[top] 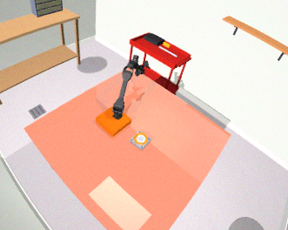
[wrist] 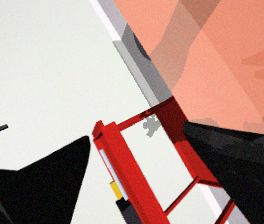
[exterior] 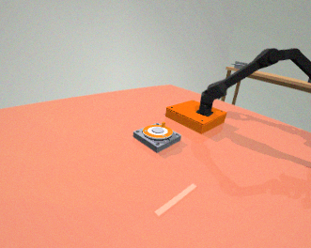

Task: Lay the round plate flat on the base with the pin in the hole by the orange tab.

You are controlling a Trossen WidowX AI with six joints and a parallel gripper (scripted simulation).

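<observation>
The square grey base is 66 cm to the right of my gripper tip, 35 cm ahead of it and 11 cm below it.
</observation>
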